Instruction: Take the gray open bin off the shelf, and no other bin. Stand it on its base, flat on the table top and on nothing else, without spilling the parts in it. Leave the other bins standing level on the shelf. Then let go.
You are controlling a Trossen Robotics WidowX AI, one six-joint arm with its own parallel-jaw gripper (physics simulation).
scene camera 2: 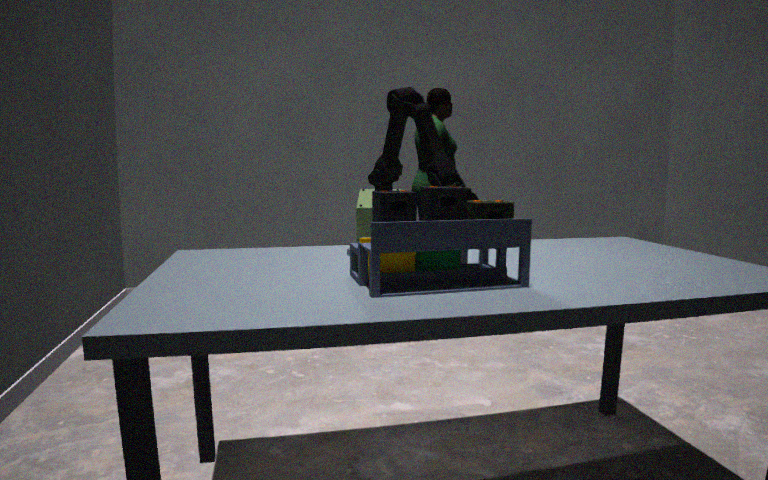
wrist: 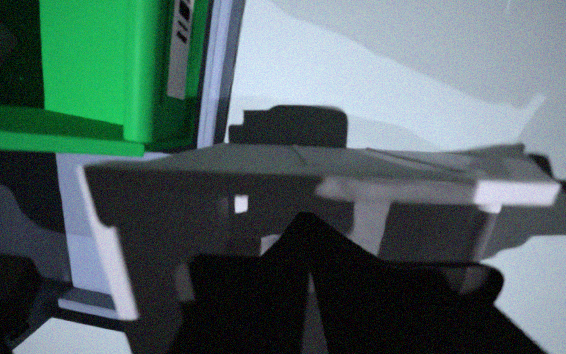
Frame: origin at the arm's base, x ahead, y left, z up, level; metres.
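Seen in the pictures: gripper, fingertip midpoint: (wrist: 304,218).
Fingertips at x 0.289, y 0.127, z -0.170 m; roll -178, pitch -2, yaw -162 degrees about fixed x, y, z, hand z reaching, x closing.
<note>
Pixels of each thing's top centre, then the offset from my fingertips to it. "spot": a spot on its surface instead. Level surfaces: height alone.
- lower olive-brown bin at its top centre: (scene camera 2: 487,200) dx +0.210, dy +0.061, dz +0.196 m
- blue-gray shelf at a spot on its surface: (scene camera 2: 453,228) spot: dx +0.301, dy -0.046, dz +0.141 m
- yellow bin at its top centre: (scene camera 2: 387,247) dx +0.160, dy -0.173, dz +0.078 m
- green bin at its top centre: (scene camera 2: 431,246) dx +0.149, dy -0.061, dz +0.078 m
- pale table top at its surface level: dz -0.003 m
- dark gray structure at a spot on its surface: (wrist: 165,210) spot: dx +0.054, dy -0.015, dz +0.057 m
Two dark bins (scene camera 2: 393,206) (scene camera 2: 445,204) and a lower olive-brown bin (scene camera 2: 491,210) stand level on top of the blue-gray shelf (scene camera 2: 453,228) in the scene view, with orange parts at their rims. In this dim light I cannot tell which is the gray open bin. A yellow bin (scene camera 2: 397,262) and a green bin (scene camera 2: 437,259) (wrist: 90,60) are on the lower level. My gripper (wrist: 304,218) is shut, its black fingertips together with nothing between them. In the scene view the arm reaches down behind the top bins, which hide the gripper.
A light green box (scene camera 2: 364,216) rises at the shelf's left end. The pale table top (scene camera 2: 243,294) extends around the shelf. A dark gray structure (wrist: 165,210) crosses the wrist view behind the fingers; I cannot tell what it is. A person in green (scene camera 2: 444,133) is behind the arm.
</note>
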